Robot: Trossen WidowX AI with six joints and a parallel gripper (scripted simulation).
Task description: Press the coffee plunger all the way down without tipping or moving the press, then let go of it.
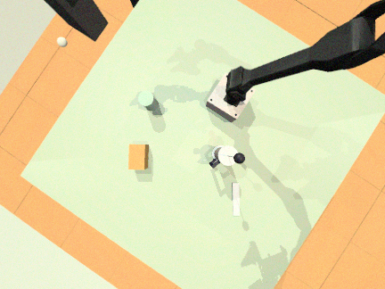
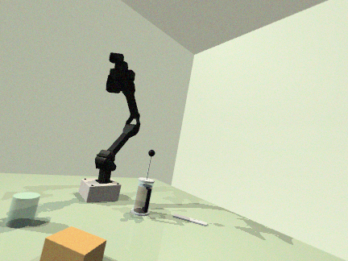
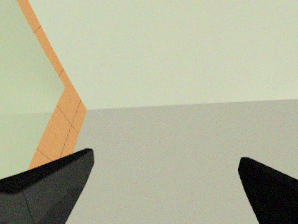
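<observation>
The coffee press is 110 mm ahead of my gripper tip, 230 mm to the left of it and 470 mm below it. Round my gripper tip: thin white bar (240 mm ahead, 400 mm to the left, 600 mm below); orange block (290 mm ahead, 90 mm to the right, 570 mm below).
</observation>
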